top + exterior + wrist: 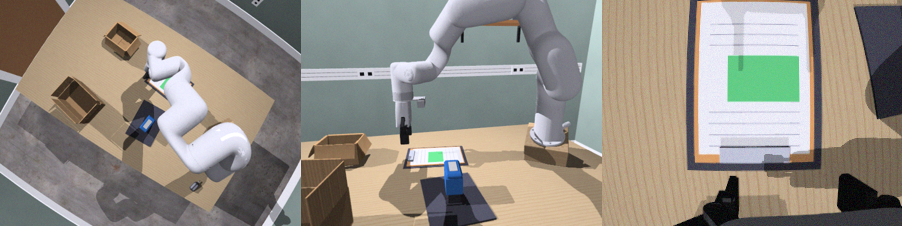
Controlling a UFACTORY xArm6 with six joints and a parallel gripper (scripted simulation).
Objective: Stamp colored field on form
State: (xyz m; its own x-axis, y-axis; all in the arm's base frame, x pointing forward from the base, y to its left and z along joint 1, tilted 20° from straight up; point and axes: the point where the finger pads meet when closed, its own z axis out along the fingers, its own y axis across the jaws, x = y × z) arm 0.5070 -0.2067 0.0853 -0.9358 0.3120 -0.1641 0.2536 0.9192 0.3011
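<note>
Right now the blue stamp is 28 cm to the left of my hand, 9 cm behind it and 5 cm below it. Also, from my hand: clipboard with form (10 cm below, 10 cm behind); then dark mat (28 cm to the left, 10 cm below, 9 cm behind); then black stamp base (28 cm to the left, 9 cm behind, 8 cm below).
</note>
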